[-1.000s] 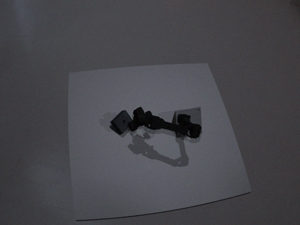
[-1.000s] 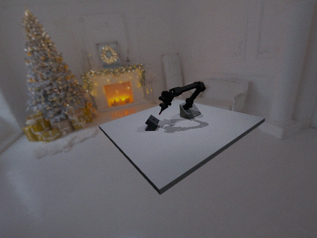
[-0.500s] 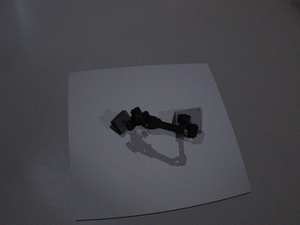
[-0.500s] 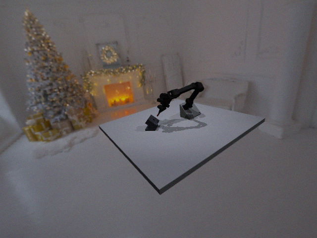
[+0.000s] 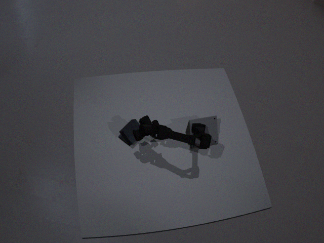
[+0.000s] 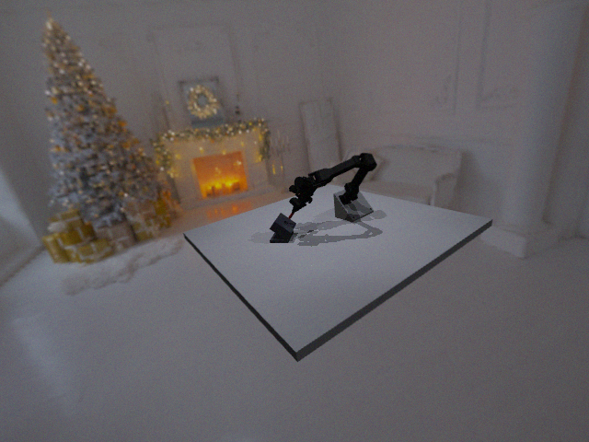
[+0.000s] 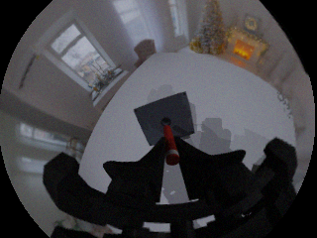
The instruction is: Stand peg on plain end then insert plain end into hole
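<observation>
My gripper tip is 80 mm above the dark sloped panel, 50 mm to the left of it and 50 mm short of it. The rest, counted from my gripper tip: red peg (10 mm to the left, 10 mm behind, 10 mm above).
</observation>
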